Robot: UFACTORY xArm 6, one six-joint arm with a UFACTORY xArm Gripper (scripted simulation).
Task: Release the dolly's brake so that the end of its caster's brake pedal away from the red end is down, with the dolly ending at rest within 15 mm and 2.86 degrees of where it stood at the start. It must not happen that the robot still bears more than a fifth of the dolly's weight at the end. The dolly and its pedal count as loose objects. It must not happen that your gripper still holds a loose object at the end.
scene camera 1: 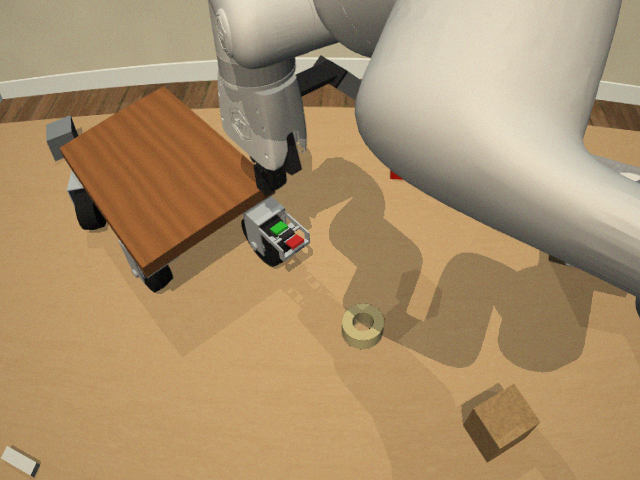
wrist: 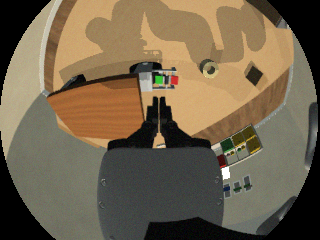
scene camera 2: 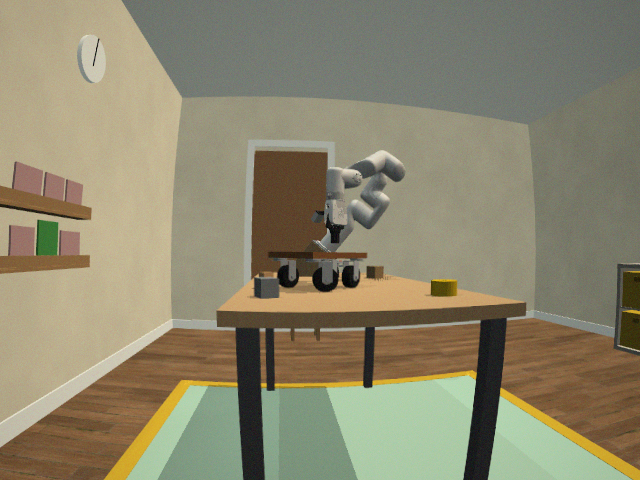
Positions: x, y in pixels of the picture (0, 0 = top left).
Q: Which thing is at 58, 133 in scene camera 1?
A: A grey cube.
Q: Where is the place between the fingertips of my gripper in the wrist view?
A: At 158, 104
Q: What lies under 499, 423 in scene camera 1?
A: A brown cube.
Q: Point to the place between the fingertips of my gripper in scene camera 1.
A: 272, 186
